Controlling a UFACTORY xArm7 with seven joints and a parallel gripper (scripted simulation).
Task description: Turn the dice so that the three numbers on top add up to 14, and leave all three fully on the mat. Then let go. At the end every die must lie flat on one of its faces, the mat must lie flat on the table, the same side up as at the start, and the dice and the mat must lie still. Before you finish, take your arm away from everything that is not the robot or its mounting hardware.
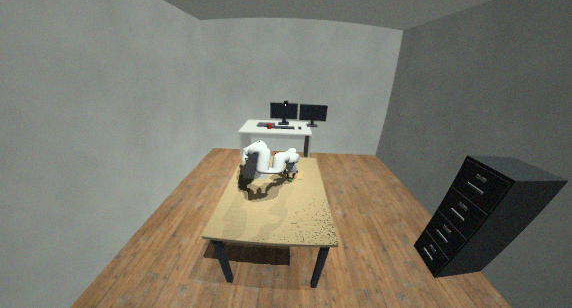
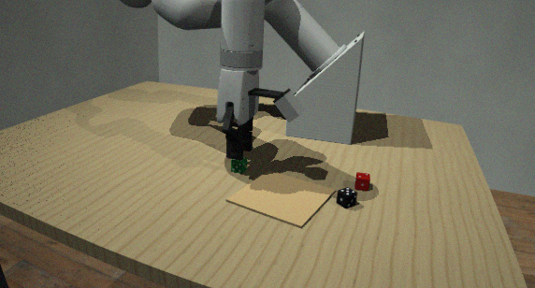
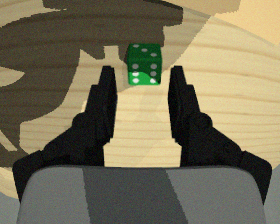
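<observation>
The green die lies 4 cm below my hand. The rest, counted from my hand: red die 24 cm to the left, 4 cm below; black die 21 cm to the left, 7 cm ahead, 4 cm below; tan mat 10 cm to the left, 7 cm ahead, 5 cm below.
</observation>
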